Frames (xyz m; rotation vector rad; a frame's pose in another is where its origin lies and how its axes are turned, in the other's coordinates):
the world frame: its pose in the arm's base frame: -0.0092 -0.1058 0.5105 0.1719 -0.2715 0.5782
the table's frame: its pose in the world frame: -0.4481 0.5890 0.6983 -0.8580 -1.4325 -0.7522
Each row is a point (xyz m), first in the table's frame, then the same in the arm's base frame.
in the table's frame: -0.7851 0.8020 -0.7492
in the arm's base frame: 0.3275 0.4828 0.6339
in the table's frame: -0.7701 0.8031 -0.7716
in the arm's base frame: 0.3443 0.4710 0.6514
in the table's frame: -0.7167 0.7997 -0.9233
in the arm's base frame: 0.4648 0.3901 0.7208
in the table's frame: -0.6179 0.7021 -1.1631
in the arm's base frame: 0.6140 0.1791 0.8208
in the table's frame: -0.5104 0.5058 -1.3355
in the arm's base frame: 0.6610 -0.0892 0.8957
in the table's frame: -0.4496 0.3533 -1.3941
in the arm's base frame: 0.6362 -0.2596 0.9226
